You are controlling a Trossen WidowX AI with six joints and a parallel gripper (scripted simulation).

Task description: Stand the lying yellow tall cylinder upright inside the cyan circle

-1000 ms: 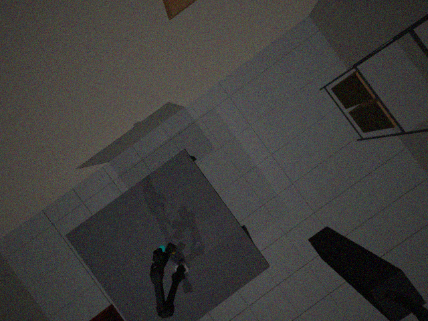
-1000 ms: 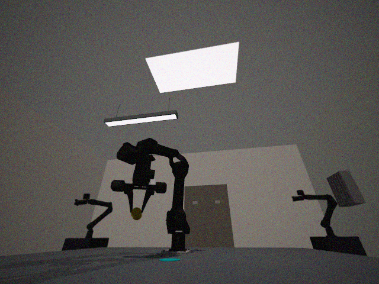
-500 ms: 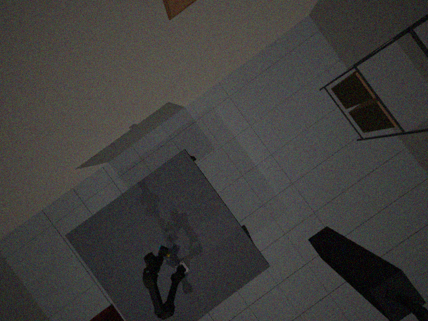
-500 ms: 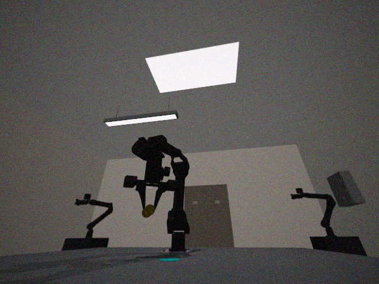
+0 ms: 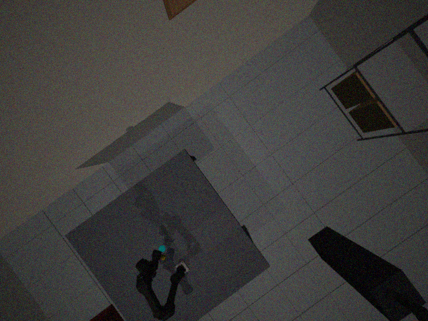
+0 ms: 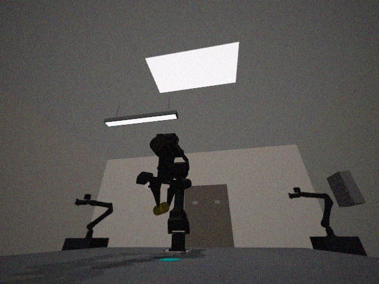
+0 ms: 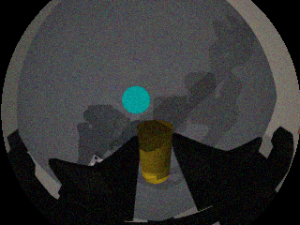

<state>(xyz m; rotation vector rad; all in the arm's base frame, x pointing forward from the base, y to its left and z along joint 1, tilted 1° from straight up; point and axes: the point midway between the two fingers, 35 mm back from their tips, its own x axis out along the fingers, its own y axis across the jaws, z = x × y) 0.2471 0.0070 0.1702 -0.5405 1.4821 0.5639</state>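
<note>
Right now the cyan circle is 10 mm behind my gripper tip, 30 mm to the left of it and 140 mm below it. Also, from my gripper tip: yellow tall cylinder: 20 mm behind, 10 mm to the right.
</note>
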